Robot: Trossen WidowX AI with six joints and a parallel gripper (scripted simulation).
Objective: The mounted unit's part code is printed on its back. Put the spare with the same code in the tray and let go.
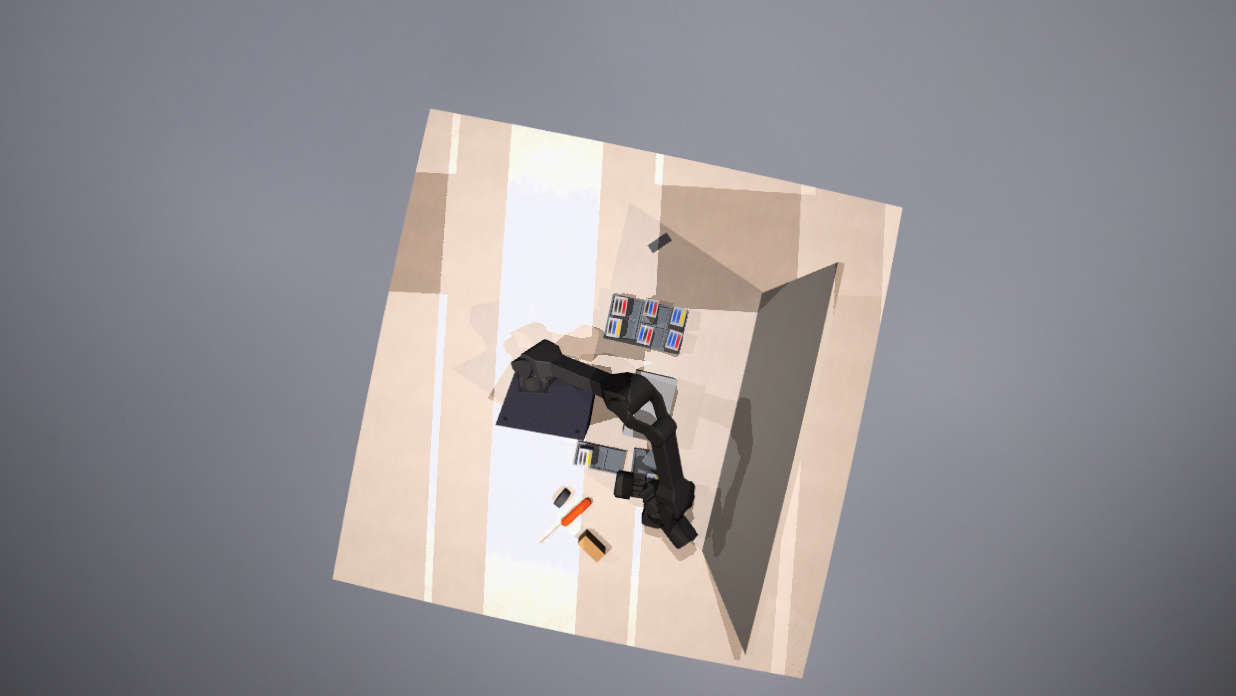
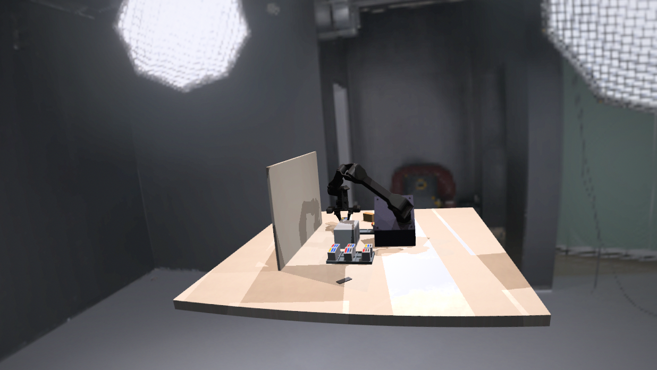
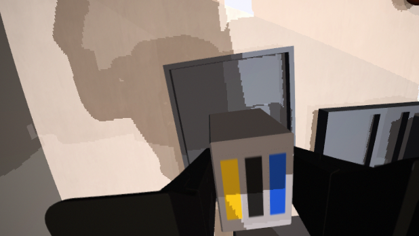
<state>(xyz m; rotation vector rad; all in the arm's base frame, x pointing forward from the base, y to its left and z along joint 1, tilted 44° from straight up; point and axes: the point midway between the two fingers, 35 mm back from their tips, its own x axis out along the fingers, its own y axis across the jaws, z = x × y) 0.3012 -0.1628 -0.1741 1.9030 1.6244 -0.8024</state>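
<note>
Right now my gripper tip is 4 cm above the flat grey tray. Also, from my gripper tip: brown block (18 cm to the right, 14 cm behind, 2 cm below); then grey mounted unit (20 cm to the left, 2 cm behind, 1 cm above); then dark holder (14 cm behind, 4 cm to the left, 4 cm below).
</note>
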